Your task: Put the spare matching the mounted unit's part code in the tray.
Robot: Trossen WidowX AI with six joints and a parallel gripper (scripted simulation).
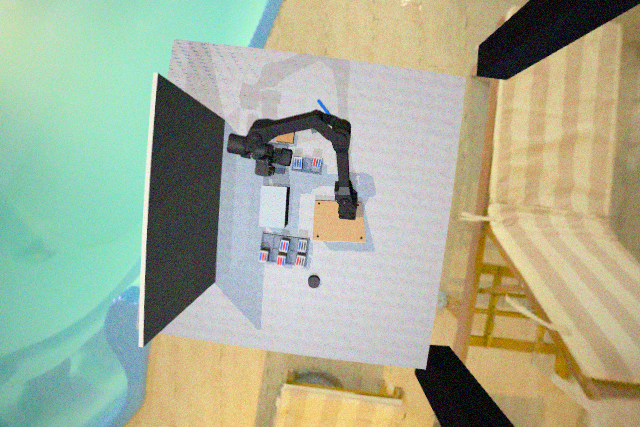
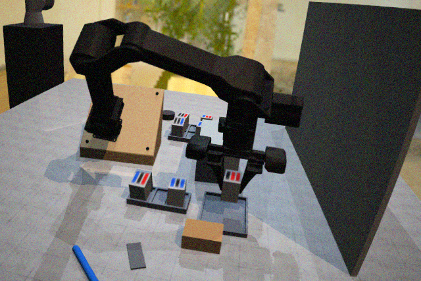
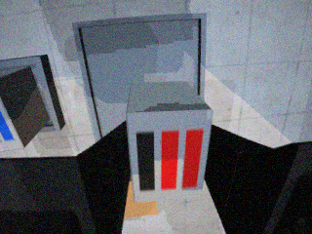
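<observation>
Right now the dark grey tray is 10 mm behind my gripper tip and 60 mm below it. The rest, counted from my gripper tip: rack (150 mm behind, 20 mm to the left, 50 mm below); orange block (40 mm behind, 90 mm to the right, 50 mm below); grey cube (40 mm behind, 210 mm to the left, 10 mm below).
</observation>
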